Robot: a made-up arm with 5 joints.
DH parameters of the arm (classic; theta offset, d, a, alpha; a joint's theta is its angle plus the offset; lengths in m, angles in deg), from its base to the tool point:
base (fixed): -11.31 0 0.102 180
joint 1: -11.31 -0.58 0.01 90
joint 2: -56.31 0 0.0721 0
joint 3: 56.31 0 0.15 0
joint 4: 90 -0.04 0.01 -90
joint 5: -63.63 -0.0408 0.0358 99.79
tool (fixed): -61.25 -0.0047 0 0
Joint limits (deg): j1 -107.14..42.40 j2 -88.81..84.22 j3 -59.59..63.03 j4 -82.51..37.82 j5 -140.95..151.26
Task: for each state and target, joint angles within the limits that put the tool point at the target. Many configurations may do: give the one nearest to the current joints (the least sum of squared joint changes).
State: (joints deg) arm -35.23 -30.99 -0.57 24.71 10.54
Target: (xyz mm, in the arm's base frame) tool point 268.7 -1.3 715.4
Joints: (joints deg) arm -11.71 -37.30 -0.98 28.38 14.43
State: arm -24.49 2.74 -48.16 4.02 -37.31
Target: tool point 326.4 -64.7 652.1
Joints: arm 10.02 1.89 -17.47 30.44 -22.33
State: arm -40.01 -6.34 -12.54 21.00 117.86
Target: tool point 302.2 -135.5 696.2
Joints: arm 11.38 -6.60 -20.00 14.75 123.60
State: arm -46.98 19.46 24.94 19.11 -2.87
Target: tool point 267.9 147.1 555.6
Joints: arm -46.81 12.82 0.83 6.04 -6.14
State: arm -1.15 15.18 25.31 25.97 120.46
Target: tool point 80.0 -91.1 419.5
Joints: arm 19.53 52.97 50.52 22.57 125.25
